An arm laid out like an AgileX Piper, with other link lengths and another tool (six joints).
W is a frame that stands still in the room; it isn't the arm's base.
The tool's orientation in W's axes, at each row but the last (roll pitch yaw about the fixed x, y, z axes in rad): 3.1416 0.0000 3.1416; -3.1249 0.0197 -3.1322; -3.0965 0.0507 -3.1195; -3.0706 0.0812 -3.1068; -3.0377 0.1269 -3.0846
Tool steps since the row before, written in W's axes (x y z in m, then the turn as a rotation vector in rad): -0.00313 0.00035 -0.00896 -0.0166 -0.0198 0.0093; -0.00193 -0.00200 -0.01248 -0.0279 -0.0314 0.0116; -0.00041 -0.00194 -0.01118 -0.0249 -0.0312 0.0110; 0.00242 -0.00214 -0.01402 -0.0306 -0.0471 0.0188; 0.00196 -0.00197 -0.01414 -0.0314 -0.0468 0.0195
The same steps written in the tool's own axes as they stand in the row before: 0.00313 0.00035 0.00896 0.0166 -0.0198 -0.0093; 0.00219 -0.00177 0.01247 0.0280 -0.0313 -0.0116; 0.00102 -0.00143 0.01122 0.0250 -0.0312 -0.0109; -0.00120 -0.00121 0.01429 0.0306 -0.0474 -0.0180; -0.00004 -0.00059 0.01440 0.0313 -0.0471 -0.0189
